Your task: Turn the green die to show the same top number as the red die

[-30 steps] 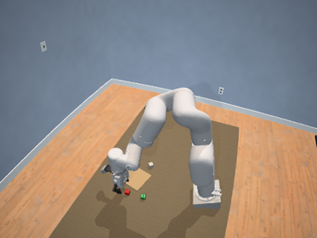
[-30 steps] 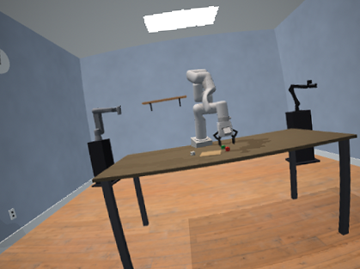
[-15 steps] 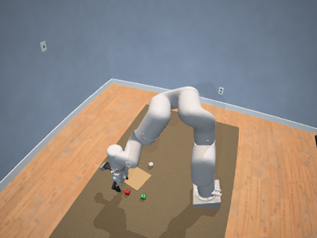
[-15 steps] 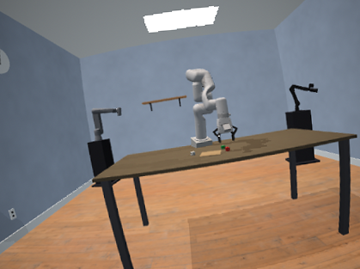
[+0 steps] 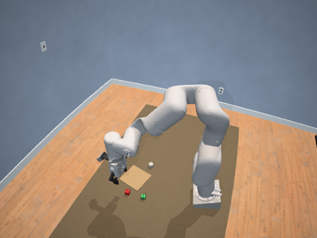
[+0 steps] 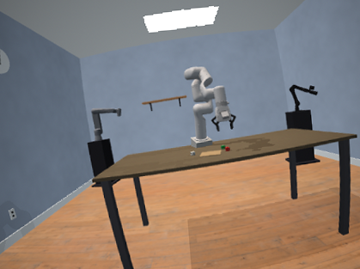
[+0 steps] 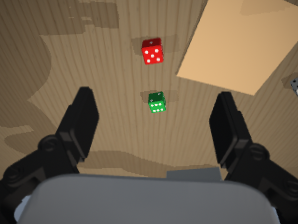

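Right now my hand is 12 cm past the green die, 3 cm to the left of it and 14 cm above it. From my hand the other things lie so: white die 4 cm behind, 25 cm to the right, 14 cm below; then tan mat 12 cm to the right, 15 cm below; then red die 3 cm behind, 14 cm below.
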